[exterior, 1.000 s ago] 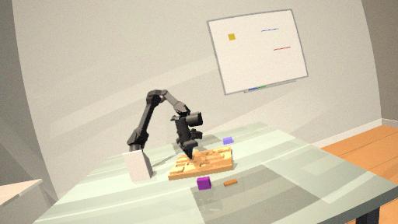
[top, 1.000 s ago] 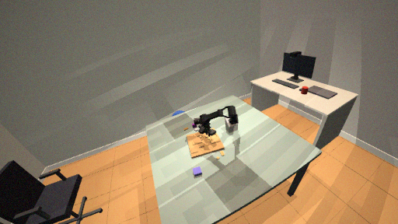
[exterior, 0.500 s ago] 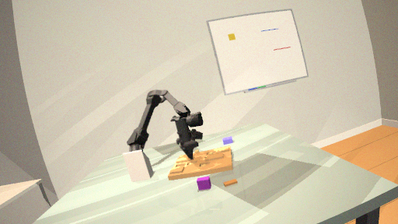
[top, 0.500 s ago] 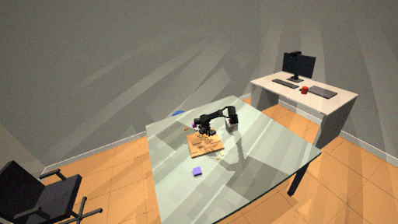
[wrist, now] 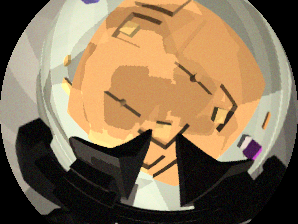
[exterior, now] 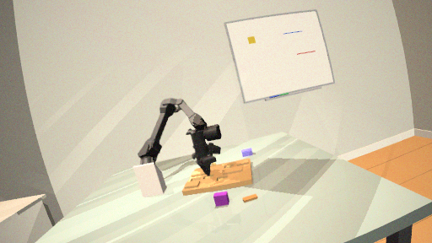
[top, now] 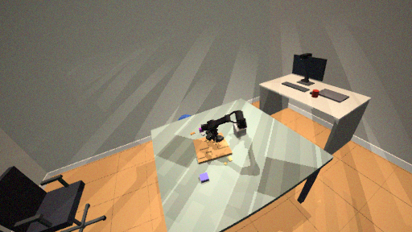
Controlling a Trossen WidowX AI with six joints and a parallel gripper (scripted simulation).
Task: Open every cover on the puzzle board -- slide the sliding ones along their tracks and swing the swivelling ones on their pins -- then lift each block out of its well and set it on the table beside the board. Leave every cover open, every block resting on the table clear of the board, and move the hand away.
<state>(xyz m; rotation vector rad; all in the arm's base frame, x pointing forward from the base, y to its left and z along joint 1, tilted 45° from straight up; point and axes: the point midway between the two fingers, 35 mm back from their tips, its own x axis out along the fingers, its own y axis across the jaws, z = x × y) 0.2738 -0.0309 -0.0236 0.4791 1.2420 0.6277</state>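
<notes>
The wooden puzzle board is 5 cm ahead of my gripper tip and 1 cm below it. The rest, counted from my gripper tip: violet block 27 cm ahead, 25 cm to the left, 2 cm below; small yellow piece 22 cm to the left, 3 cm below.
</notes>
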